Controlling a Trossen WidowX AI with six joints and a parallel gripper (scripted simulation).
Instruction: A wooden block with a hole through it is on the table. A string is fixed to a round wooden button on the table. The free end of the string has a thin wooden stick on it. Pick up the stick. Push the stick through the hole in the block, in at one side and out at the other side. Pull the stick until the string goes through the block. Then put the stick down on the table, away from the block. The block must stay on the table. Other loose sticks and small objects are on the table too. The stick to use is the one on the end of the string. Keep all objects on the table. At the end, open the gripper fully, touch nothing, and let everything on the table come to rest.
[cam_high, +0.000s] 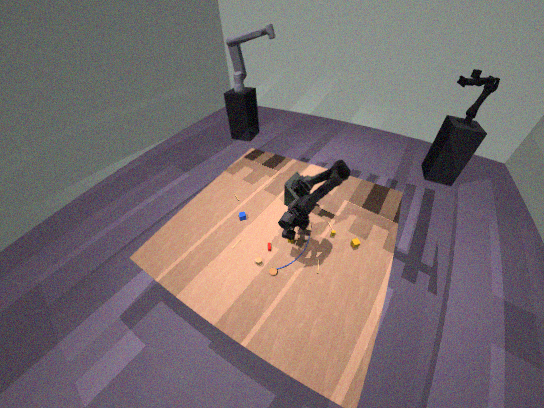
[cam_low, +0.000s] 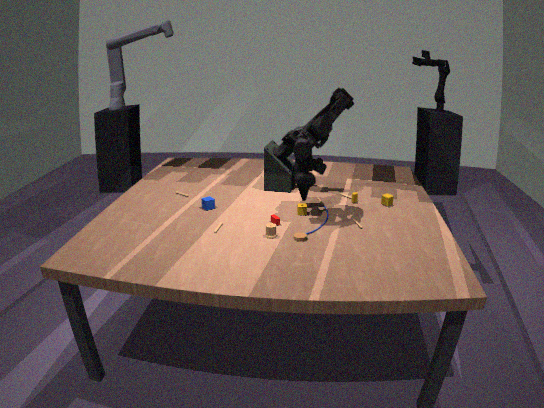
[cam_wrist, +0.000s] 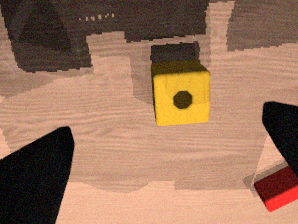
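My gripper tip is now 10 cm short of the red piece, 9 cm to the left of it and 5 cm above it. Also, from my gripper tip: blue cube: 4 cm behind, 33 cm to the right, 4 cm below; wooden cylinder: 20 cm ahead, 11 cm to the right, 4 cm below; round wooden button: 22 cm ahead, 2 cm to the right, 5 cm below.
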